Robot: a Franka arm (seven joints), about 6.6 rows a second.
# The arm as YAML. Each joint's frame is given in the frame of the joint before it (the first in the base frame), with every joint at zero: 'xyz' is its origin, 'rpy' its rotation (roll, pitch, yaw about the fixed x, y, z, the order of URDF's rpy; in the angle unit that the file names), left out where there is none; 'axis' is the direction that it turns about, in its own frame. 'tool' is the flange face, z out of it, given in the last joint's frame.
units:
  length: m
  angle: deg
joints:
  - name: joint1
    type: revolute
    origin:
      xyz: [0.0, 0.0, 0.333]
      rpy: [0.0, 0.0, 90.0]
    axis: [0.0, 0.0, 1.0]
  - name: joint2
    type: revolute
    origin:
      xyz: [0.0, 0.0, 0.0]
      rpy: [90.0, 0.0, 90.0]
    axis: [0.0, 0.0, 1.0]
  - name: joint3
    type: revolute
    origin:
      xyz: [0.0, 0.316, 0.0]
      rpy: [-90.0, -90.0, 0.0]
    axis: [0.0, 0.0, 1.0]
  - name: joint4
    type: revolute
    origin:
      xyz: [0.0, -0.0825, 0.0]
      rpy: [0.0, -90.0, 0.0]
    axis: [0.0, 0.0, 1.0]
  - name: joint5
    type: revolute
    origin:
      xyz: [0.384, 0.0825, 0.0]
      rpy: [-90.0, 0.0, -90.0]
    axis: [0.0, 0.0, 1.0]
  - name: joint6
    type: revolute
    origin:
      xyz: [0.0, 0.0, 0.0]
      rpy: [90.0, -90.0, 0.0]
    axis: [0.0, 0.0, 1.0]
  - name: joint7
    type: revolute
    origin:
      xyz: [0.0, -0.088, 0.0]
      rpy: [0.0, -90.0, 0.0]
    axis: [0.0, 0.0, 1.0]
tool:
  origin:
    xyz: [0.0, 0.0, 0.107]
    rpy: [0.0, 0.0, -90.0]
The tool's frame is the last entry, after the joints.
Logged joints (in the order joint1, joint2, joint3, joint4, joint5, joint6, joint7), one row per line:
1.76, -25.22, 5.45, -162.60, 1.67, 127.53, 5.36
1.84, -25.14, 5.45, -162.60, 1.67, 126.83, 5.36
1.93, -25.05, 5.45, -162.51, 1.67, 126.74, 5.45
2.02, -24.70, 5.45, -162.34, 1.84, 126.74, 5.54
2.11, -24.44, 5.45, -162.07, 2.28, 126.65, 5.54
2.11, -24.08, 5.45, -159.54, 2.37, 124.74, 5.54
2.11, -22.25, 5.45, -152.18, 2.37, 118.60, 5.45
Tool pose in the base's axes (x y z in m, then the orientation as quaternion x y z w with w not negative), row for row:
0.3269, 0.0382, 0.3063, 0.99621, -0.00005, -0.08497, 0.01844
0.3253, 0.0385, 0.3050, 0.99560, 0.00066, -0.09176, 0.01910
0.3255, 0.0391, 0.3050, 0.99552, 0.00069, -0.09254, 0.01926
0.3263, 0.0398, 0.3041, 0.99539, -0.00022, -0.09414, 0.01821
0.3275, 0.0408, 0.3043, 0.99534, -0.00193, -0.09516, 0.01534
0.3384, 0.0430, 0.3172, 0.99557, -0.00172, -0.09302, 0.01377
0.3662, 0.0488, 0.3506, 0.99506, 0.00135, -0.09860, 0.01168
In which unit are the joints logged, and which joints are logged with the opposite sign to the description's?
The joints are logged in degrees. Opposite sign: none.
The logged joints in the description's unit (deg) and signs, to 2 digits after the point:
1.76, -25.22, 5.45, -162.60, 1.67, 127.53, 5.36
1.84, -25.14, 5.45, -162.60, 1.67, 126.83, 5.36
1.93, -25.05, 5.45, -162.51, 1.67, 126.74, 5.45
2.02, -24.70, 5.45, -162.34, 1.84, 126.74, 5.54
2.11, -24.44, 5.45, -162.07, 2.28, 126.65, 5.54
2.11, -24.08, 5.45, -159.54, 2.37, 124.74, 5.54
2.11, -22.25, 5.45, -152.18, 2.37, 118.60, 5.45

